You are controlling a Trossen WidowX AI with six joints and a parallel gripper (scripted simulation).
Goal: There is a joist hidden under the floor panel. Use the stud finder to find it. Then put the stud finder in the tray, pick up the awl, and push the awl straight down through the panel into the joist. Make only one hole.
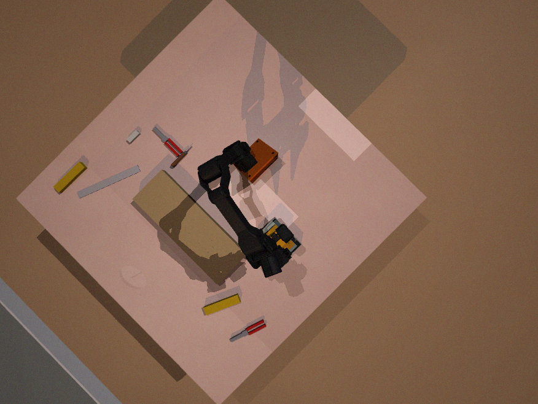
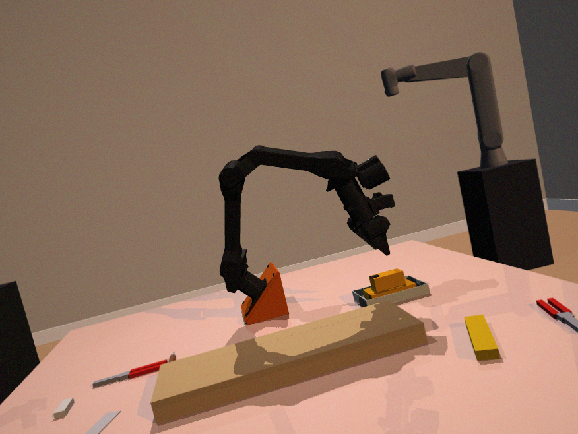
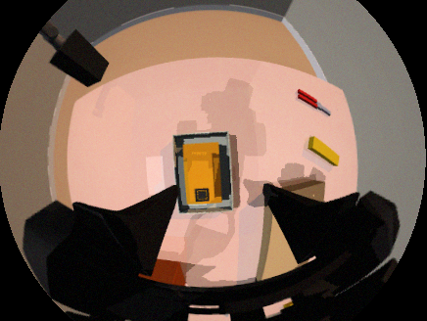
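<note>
My gripper tip is 60 mm short of the awl, 560 mm to the left of it and 120 mm above it. Also, from my gripper tip: grey tray (30 mm behind, 110 mm below); indicator window (20 mm behind, 30 mm to the right, 60 mm below); stud finder (30 mm behind, 10 mm to the right, 80 mm below).
</note>
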